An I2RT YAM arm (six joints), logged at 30 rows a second.
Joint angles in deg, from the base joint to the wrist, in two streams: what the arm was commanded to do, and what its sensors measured. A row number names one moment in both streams.
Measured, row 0:
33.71 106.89 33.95 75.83 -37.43 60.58
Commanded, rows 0 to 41:
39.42 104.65 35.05 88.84 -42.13 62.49
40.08 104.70 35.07 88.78 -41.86 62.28
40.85 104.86 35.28 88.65 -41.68 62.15
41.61 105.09 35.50 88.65 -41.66 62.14
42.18 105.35 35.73 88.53 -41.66 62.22
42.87 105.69 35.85 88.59 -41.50 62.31
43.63 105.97 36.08 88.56 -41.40 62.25
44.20 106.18 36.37 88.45 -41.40 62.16
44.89 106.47 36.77 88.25 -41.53 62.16
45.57 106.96 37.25 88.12 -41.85 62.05
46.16 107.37 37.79 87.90 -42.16 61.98
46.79 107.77 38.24 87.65 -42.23 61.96
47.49 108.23 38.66 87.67 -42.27 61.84
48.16 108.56 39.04 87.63 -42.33 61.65
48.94 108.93 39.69 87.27 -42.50 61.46
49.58 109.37 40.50 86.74 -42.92 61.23
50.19 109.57 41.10 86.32 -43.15 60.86
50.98 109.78 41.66 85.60 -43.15 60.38
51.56 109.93 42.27 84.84 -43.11 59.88
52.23 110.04 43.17 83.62 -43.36 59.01
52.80 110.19 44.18 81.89 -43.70 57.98
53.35 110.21 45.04 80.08 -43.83 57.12
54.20 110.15 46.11 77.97 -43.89 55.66
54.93 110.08 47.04 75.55 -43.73 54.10
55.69 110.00 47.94 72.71 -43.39 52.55
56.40 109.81 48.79 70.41 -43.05 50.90
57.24 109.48 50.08 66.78 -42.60 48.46
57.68 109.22 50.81 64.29 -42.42 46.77
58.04 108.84 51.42 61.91 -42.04 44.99
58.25 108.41 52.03 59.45 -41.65 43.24
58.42 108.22 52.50 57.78 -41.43 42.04
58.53 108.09 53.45 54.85 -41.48 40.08
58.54 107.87 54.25 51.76 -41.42 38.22
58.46 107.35 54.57 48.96 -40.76 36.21
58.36 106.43 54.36 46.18 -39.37 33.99
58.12 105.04 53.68 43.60 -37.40 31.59
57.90 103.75 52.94 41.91 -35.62 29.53
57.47 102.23 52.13 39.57 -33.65 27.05
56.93 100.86 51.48 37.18 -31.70 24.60
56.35 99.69 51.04 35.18 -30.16 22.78
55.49 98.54 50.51 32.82 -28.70 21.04
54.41 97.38 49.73 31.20 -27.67 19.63
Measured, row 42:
53.54 103.57 50.48 38.06 -23.22 28.51
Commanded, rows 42 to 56:
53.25 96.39 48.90 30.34 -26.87 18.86
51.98 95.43 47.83 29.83 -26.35 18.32
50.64 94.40 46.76 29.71 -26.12 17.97
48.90 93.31 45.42 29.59 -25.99 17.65
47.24 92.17 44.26 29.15 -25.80 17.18
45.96 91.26 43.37 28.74 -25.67 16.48
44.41 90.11 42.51 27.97 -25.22 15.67
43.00 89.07 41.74 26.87 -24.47 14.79
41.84 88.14 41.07 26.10 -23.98 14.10
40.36 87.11 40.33 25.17 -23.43 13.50
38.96 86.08 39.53 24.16 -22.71 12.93
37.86 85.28 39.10 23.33 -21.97 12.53
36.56 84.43 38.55 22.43 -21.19 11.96
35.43 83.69 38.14 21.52 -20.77 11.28
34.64 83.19 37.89 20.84 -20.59 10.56
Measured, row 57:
37.28 86.15 38.09 23.42 -23.77 13.82
